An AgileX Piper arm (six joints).
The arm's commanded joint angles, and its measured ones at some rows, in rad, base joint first. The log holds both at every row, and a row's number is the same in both.
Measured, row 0: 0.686, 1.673, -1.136, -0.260, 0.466, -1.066
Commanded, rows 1 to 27: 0.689, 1.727, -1.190, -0.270, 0.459, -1.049; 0.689, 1.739, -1.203, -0.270, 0.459, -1.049; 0.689, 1.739, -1.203, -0.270, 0.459, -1.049; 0.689, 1.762, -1.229, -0.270, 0.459, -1.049; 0.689, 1.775, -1.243, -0.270, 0.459, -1.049; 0.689, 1.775, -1.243, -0.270, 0.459, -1.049; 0.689, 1.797, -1.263, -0.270, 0.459, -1.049; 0.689, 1.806, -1.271, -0.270, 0.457, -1.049; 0.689, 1.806, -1.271, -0.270, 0.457, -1.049; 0.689, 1.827, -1.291, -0.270, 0.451, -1.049; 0.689, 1.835, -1.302, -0.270, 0.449, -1.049; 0.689, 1.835, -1.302, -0.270, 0.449, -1.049; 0.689, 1.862, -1.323, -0.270, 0.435, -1.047; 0.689, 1.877, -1.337, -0.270, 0.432, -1.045; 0.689, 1.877, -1.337, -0.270, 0.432, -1.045; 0.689, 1.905, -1.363, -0.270, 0.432, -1.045; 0.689, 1.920, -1.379, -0.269, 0.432, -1.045; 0.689, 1.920, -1.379, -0.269, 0.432, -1.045; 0.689, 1.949, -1.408, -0.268, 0.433, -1.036; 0.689, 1.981, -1.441, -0.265, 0.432, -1.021; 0.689, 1.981, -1.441, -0.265, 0.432, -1.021; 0.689, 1.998, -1.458, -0.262, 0.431, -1.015; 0.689, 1.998, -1.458, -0.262, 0.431, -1.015; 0.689, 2.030, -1.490, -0.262, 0.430, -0.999; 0.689, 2.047, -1.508, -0.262, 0.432, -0.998; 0.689, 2.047, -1.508, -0.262, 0.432, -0.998; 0.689, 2.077, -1.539, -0.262, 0.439, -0.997
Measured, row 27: 0.686, 2.041, -1.498, -0.267, 0.433, -1.011
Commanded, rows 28 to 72: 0.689, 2.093, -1.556, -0.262, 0.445, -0.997; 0.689, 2.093, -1.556, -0.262, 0.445, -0.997; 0.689, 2.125, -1.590, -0.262, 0.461, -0.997; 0.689, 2.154, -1.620, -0.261, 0.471, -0.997; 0.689, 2.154, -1.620, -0.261, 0.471, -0.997; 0.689, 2.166, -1.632, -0.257, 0.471, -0.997; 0.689, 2.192, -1.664, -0.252, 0.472, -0.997; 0.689, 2.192, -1.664, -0.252, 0.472, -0.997; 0.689, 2.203, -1.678, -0.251, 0.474, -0.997; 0.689, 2.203, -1.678, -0.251, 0.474, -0.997; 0.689, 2.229, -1.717, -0.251, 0.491, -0.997; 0.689, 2.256, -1.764, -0.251, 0.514, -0.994; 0.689, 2.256, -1.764, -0.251, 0.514, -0.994; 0.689, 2.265, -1.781, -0.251, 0.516, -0.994; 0.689, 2.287, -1.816, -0.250, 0.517, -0.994; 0.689, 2.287, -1.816, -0.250, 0.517, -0.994; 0.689, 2.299, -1.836, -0.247, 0.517, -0.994; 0.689, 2.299, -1.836, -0.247, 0.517, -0.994; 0.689, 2.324, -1.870, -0.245, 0.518, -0.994; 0.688, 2.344, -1.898, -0.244, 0.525, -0.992; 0.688, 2.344, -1.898, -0.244, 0.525, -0.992; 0.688, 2.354, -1.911, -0.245, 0.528, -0.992; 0.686, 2.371, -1.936, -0.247, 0.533, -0.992; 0.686, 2.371, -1.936, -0.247, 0.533, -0.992; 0.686, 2.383, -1.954, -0.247, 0.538, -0.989; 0.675, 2.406, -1.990, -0.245, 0.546, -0.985; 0.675, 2.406, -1.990, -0.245, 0.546, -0.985; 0.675, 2.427, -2.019, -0.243, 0.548, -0.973; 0.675, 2.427, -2.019, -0.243, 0.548, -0.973; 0.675, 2.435, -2.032, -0.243, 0.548, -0.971; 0.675, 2.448, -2.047, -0.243, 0.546, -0.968; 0.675, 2.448, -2.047, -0.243, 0.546, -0.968; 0.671, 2.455, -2.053, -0.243, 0.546, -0.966; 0.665, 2.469, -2.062, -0.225, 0.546, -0.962; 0.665, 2.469, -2.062, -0.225, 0.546, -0.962; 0.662, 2.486, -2.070, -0.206, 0.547, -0.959; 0.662, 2.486, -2.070, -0.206, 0.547, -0.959; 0.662, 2.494, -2.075, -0.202, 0.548, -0.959; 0.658, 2.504, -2.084, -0.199, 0.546, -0.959; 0.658, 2.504, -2.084, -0.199, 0.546, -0.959; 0.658, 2.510, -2.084, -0.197, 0.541, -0.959; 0.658, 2.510, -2.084, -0.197, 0.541, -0.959; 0.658, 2.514, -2.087, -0.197, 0.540, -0.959; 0.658, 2.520, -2.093, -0.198, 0.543, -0.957; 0.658, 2.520, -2.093, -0.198, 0.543, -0.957
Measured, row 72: 0.662, 2.513, -2.078, -0.204, 0.542, -0.970
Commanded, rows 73 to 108: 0.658, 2.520, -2.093, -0.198, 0.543, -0.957; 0.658, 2.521, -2.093, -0.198, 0.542, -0.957; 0.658, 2.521, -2.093, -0.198, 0.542, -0.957; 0.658, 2.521, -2.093, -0.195, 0.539, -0.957; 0.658, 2.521, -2.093, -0.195, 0.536, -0.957; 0.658, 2.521, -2.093, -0.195, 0.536, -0.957; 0.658, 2.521, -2.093, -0.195, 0.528, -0.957; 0.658, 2.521, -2.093, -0.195, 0.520, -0.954; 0.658, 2.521, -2.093, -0.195, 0.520, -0.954; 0.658, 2.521, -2.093, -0.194, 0.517, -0.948; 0.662, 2.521, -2.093, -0.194, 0.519, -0.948; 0.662, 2.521, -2.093, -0.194, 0.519, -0.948; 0.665, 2.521, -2.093, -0.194, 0.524, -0.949; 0.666, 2.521, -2.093, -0.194, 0.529, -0.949; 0.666, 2.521, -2.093, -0.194, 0.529, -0.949; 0.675, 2.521, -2.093, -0.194, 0.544, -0.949; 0.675, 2.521, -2.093, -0.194, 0.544, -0.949; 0.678, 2.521, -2.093, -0.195, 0.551, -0.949; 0.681, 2.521, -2.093, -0.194, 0.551, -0.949; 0.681, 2.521, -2.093, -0.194, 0.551, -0.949; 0.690, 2.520, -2.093, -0.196, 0.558, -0.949; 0.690, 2.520, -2.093, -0.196, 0.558, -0.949; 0.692, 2.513, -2.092, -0.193, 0.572, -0.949; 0.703, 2.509, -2.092, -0.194, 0.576, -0.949; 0.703, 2.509, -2.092, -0.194, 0.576, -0.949; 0.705, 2.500, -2.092, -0.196, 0.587, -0.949; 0.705, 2.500, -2.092, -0.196, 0.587, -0.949; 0.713, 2.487, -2.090, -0.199, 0.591, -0.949; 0.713, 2.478, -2.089, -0.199, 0.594, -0.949; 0.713, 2.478, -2.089, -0.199, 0.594, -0.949; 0.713, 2.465, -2.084, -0.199, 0.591, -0.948; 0.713, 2.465, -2.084, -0.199, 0.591, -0.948; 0.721, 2.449, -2.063, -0.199, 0.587, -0.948; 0.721, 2.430, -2.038, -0.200, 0.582, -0.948; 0.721, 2.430, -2.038, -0.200, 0.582, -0.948; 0.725, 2.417, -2.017, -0.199, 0.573, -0.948
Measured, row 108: 0.715, 2.459, -2.051, -0.210, 0.583, -0.958
